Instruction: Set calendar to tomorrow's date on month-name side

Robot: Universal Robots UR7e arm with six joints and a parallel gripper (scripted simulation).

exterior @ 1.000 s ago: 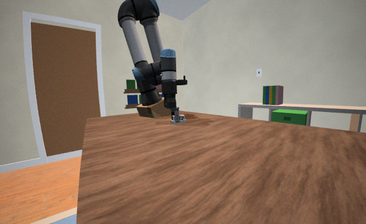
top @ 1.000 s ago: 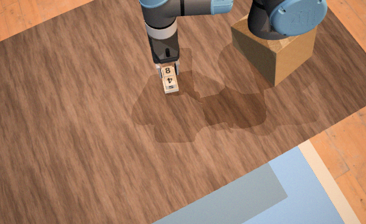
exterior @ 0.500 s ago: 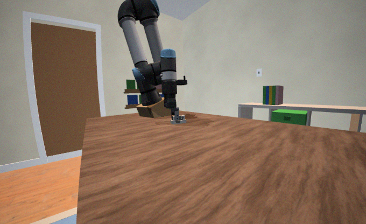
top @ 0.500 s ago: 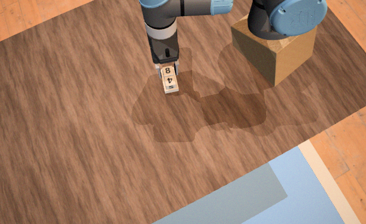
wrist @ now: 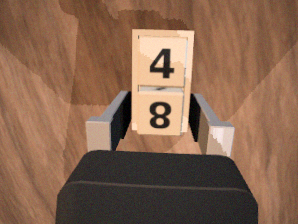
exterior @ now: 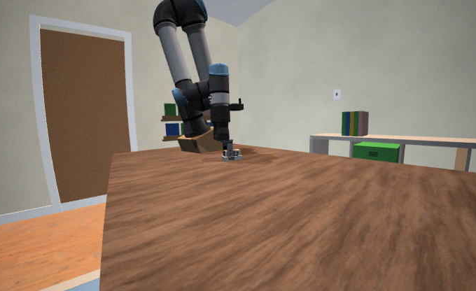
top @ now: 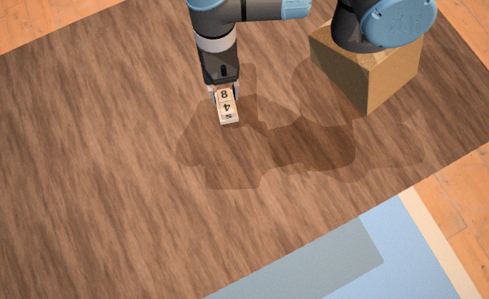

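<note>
Now: the calendar tray 2 cm to the left of my hand and 3 cm below it. Also, from my hand: digit cube: 1 cm ahead, 3 cm to the left, 1 cm below.
</note>
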